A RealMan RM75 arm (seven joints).
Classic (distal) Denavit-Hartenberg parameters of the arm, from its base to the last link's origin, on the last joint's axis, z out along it. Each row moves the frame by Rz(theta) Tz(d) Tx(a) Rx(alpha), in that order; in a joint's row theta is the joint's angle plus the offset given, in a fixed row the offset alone. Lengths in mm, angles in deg.
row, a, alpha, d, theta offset
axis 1, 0.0, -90.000, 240.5, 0.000
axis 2, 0.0, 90.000, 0.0, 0.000
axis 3, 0.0, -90.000, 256.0, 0.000
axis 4, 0.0, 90.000, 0.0, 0.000
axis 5, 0.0, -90.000, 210.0, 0.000
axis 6, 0.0, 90.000, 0.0, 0.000
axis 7, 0.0, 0.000, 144.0, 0.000
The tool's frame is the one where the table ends.
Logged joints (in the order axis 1, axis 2, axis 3, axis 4, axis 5, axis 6, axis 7), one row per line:
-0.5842 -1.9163 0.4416 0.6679 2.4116 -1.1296 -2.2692
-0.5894 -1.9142 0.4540 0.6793 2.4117 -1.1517 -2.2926
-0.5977 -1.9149 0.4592 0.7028 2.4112 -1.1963 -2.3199
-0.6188 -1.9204 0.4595 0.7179 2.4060 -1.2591 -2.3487
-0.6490 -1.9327 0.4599 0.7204 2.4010 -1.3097 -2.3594
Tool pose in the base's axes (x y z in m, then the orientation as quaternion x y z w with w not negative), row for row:
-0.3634 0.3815 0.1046 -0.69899 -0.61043 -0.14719 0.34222
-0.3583 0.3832 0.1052 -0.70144 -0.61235 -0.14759 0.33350
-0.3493 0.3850 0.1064 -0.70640 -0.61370 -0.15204 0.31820
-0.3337 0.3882 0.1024 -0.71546 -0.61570 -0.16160 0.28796
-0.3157 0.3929 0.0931 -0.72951 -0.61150 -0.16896 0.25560
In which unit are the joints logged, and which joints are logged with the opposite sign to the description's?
The joints are logged in radians. Opposite sign: axis 6.
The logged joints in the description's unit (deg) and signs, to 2 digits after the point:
-33.47 -109.80 25.30 38.27 138.17 64.72 -130.02
-33.77 -109.68 26.01 38.92 138.18 65.99 -131.36
-34.25 -109.72 26.31 40.27 138.15 68.54 -132.92
-35.45 -110.03 26.33 41.13 137.85 72.14 -134.57
-37.18 -110.74 26.35 41.28 137.57 75.04 -135.18

